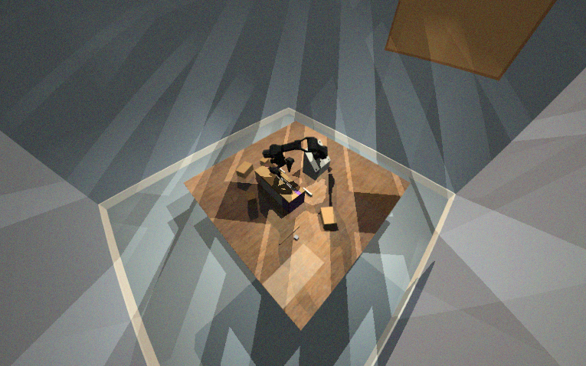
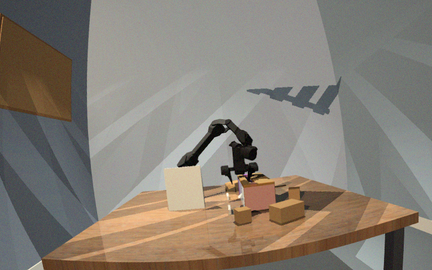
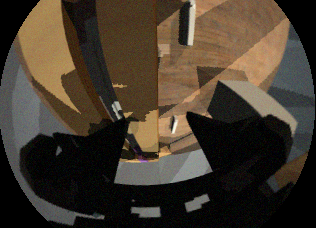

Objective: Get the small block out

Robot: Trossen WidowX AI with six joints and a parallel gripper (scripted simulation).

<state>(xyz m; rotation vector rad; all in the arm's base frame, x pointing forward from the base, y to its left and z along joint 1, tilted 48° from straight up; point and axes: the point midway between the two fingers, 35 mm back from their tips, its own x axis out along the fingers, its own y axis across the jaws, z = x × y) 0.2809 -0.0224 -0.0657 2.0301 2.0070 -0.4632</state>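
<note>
My gripper tip is now 40 mm short of the long box, 20 mm to the right of it and 50 mm above it. Round my gripper tip: small tan piece 50 mm ahead, 40 mm to the left, 30 mm below; small grey piece 250 mm ahead, 360 mm to the left, 100 mm below; thin stick 260 mm ahead, 310 mm to the left, 110 mm below.
</note>
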